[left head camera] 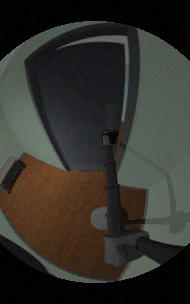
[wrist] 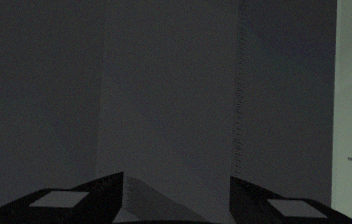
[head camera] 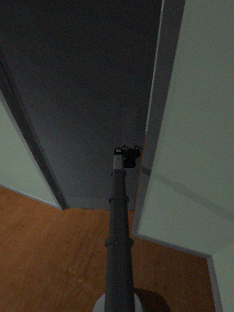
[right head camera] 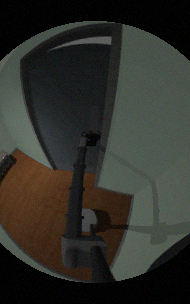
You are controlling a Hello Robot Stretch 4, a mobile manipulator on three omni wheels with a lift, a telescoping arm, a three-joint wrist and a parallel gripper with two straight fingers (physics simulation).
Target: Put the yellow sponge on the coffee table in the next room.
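Observation:
The yellow sponge and the coffee table do not show in these views. My gripper [head camera: 131, 147] [wrist: 176, 190] is open and empty, with its two black fingers wide apart. It is at the end of the extended arm, in front of the right part of a dark door [head camera: 75, 90] [left head camera: 75, 100] [right head camera: 65, 100]. In the wrist view a paler upright panel [wrist: 170, 75] on the door shows beyond and between the fingers. Whether the fingers touch the door cannot be told. A thin pale and orange strip shows along the door's right edge in the head view.
A grey door frame [head camera: 159, 100] and a pale green wall [head camera: 200, 125] stand close to the right of the gripper. Another green wall [left head camera: 45, 142] is left of the door. A low dark piece of furniture [left head camera: 12, 175] stands at the left on the orange wooden floor [head camera: 50, 250].

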